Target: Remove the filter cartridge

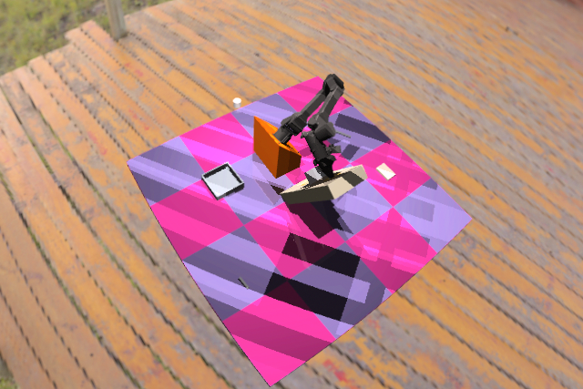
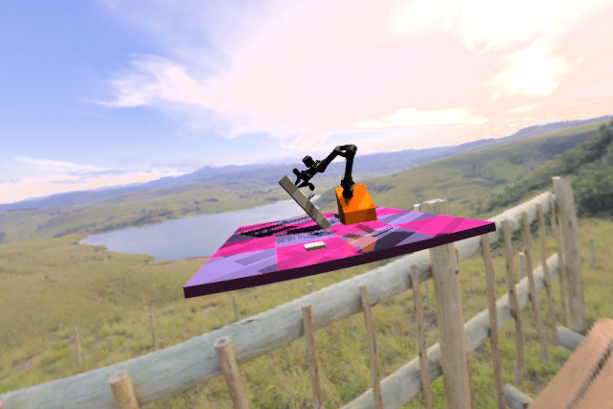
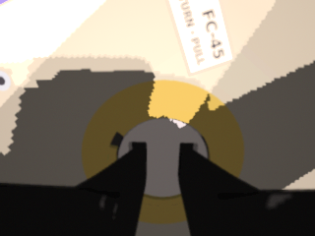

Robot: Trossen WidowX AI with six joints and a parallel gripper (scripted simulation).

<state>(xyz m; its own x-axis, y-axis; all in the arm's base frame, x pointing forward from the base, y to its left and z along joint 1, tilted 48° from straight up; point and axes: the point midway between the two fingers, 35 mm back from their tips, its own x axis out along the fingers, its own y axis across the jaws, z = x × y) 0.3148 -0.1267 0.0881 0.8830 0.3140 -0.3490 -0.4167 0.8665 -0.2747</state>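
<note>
Now: gripper tip 43 cm past the grey square tray, 27 cm above it and 26 cm to the left of it. From my gripper tip the other things lie so: white block 45 cm to the left, 28 cm below, 2 cm ahead; then short stick 48 cm to the right, 28 cm below, 4 cm ahead; then round filter cartridge 1 cm below, 1 cm ahead.
</note>
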